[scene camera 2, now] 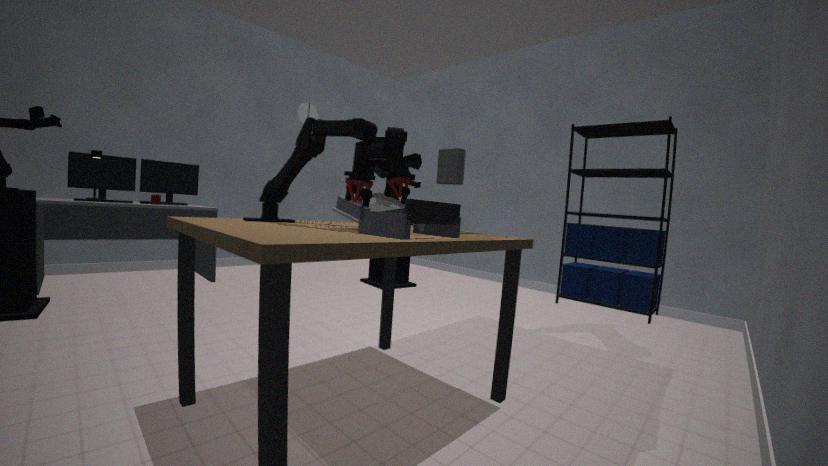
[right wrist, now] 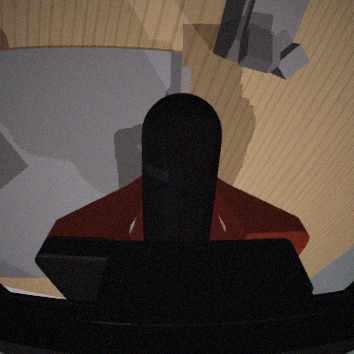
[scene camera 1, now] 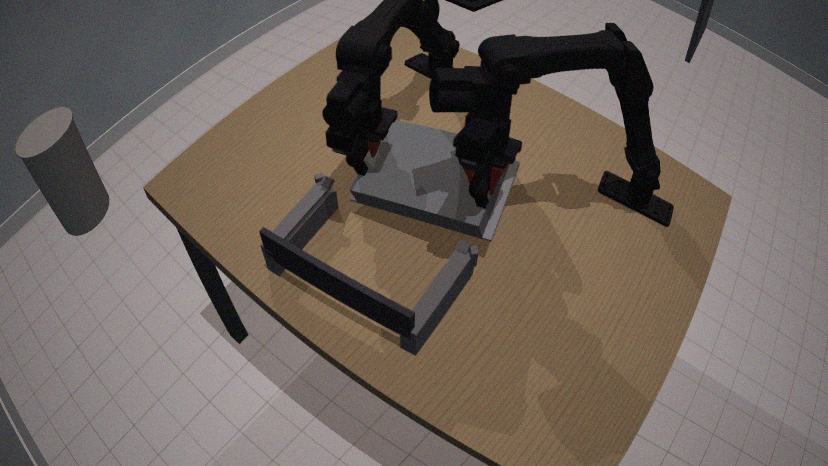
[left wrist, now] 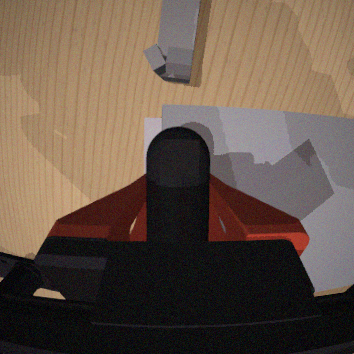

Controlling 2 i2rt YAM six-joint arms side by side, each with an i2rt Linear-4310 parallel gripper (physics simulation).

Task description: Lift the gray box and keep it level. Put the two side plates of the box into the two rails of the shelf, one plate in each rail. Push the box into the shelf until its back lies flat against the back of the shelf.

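Where they show: left gripper, fingertip midpoint: (scene camera 2: 401, 197) (scene camera 1: 482, 191) (left wrist: 177, 178); right gripper, fingertip midpoint: (scene camera 2: 357, 202) (right wrist: 176, 177) (scene camera 1: 366, 153); left arm's base at its link origin: (scene camera 1: 636, 200) (left wrist: 31, 270); right arm's base at its link origin: (scene camera 2: 269, 221).
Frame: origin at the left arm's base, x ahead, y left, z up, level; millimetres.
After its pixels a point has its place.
The gray box (scene camera 1: 425, 141) @[x 222, y -428, z 122 mm] (left wrist: 265, 125) @[x 331, y -345, z 95 mm] (right wrist: 75, 100) @[x 323, y -452, z 86 mm] hangs just above the table, in front of the open shelf end; its exact level is hard to judge. My left gripper (scene camera 1: 480, 196) @[x 294, y -280, z 136 mm] (left wrist: 177, 178) @[x 294, y -280, z 136 mm] is shut on the box's right side in scene camera 1, my right gripper (scene camera 1: 360, 164) @[x 286, y -518, z 101 mm] (right wrist: 176, 177) @[x 286, y -518, z 101 mm] on its left side. Their grips are hidden. The shelf has a dark back board (scene camera 1: 341, 283) @[x 552, y -389, z 111 mm] (scene camera 2: 434, 211) @[x 551, y -428, z 89 mm] and two rails: one rail (scene camera 1: 443, 286) @[x 456, y -263, z 75 mm] (left wrist: 179, 27) @[x 400, y -268, z 75 mm] at the right, the other (scene camera 1: 305, 211) @[x 442, y -548, z 75 mm] at the left. Both plates are outside the rails; both wrist views show rail ends slightly right of them.
The wooden table (scene camera 1: 550, 324) @[x 391, y -75, z 0 mm] (scene camera 2: 231, 237) @[x 377, y -1009, z -4 mm] carries both arm bases. A gray cylinder (scene camera 1: 63, 173) stands on the floor at the left in scene camera 1. In scene camera 2, a tall rack (scene camera 2: 622, 173) with blue bins and a desk (scene camera 2: 127, 222) with monitors stand beyond the table.
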